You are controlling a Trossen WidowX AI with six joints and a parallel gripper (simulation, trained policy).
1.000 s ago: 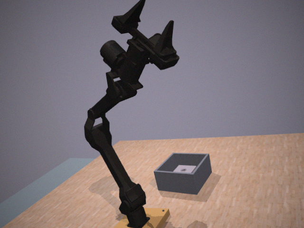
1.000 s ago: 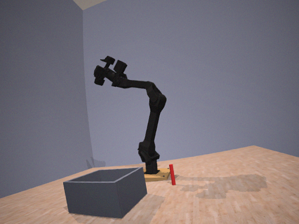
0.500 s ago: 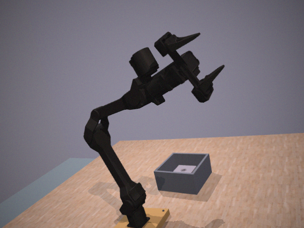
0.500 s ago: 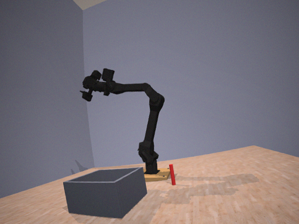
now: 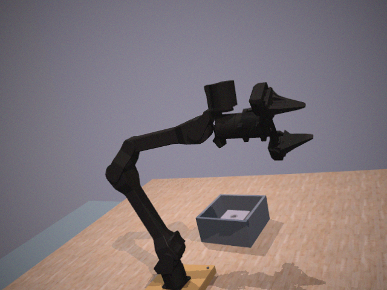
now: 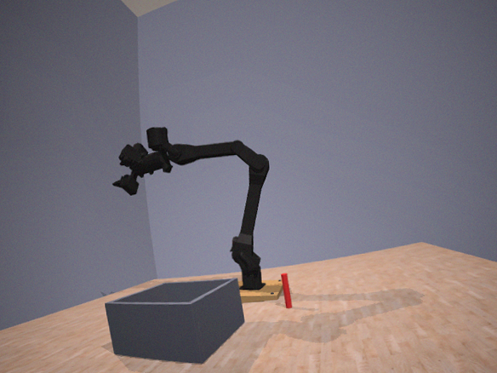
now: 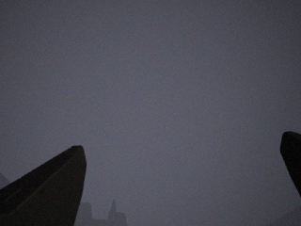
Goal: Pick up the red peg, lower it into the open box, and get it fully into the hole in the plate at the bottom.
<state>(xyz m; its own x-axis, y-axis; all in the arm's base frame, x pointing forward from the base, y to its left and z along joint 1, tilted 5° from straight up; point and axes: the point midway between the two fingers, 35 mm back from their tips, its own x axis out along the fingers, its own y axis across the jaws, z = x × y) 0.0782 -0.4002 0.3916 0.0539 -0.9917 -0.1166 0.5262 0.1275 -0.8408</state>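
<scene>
Now: gripper tip 54 cm to the right of the red peg, 40 cm above it and 7 cm short of it. The rest, counted from my gripper tip: plate 40 cm below, 37 cm to the left, 25 cm ahead; grey box 42 cm below, 37 cm to the left, 25 cm ahead.
</scene>
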